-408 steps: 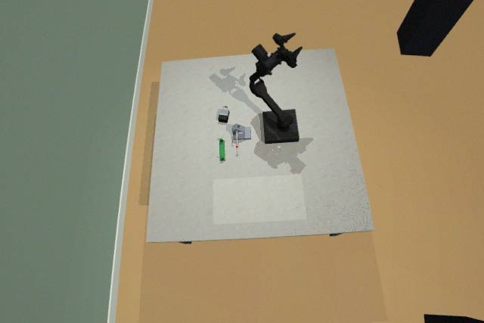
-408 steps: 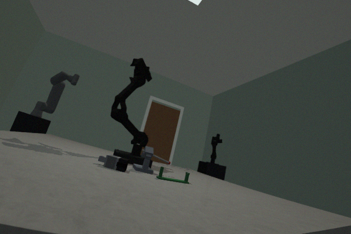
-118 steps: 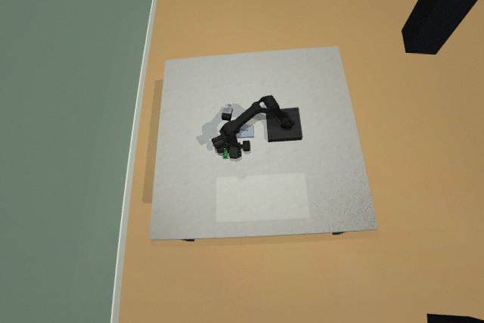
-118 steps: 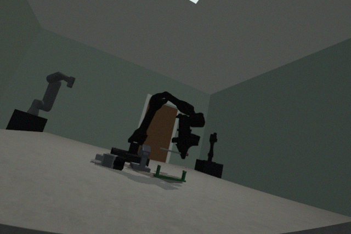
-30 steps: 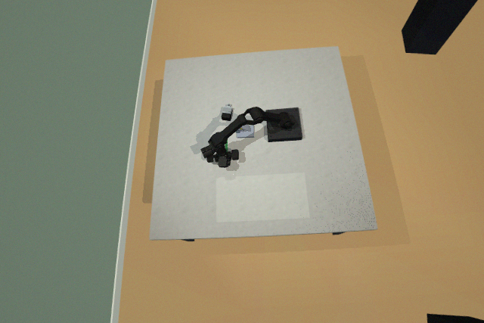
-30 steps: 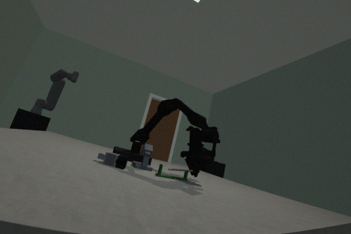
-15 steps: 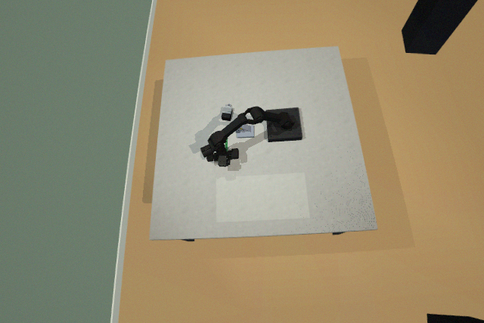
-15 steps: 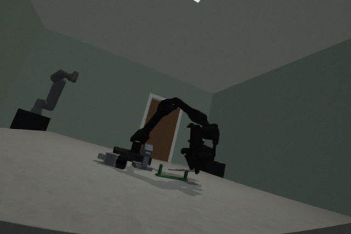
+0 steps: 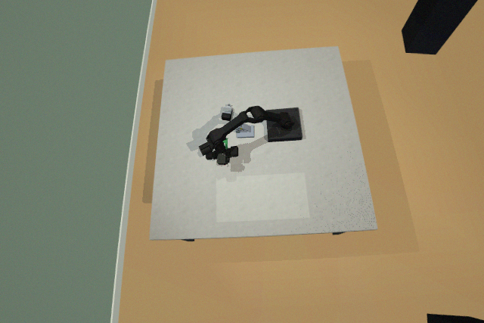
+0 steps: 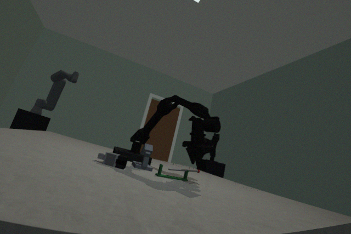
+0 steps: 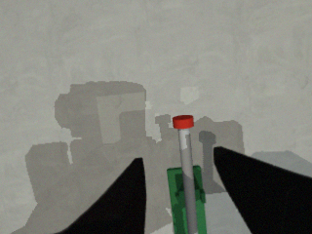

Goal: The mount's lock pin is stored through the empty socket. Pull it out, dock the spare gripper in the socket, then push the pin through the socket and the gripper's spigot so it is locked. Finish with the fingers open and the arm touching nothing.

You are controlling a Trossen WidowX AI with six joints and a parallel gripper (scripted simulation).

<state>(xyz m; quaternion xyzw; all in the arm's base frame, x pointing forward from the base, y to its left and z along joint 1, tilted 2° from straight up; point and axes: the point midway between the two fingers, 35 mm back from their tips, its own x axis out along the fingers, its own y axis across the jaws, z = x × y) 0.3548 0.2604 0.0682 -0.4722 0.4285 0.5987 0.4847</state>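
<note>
My gripper tip is 2 cm short of the green rack, 10 cm to the left of it and 5 cm above it. Also, from my gripper tip: spare gripper (4 cm ahead, 35 cm to the right, 5 cm below); grey mount socket (7 cm behind, 22 cm to the right, 2 cm below).
</note>
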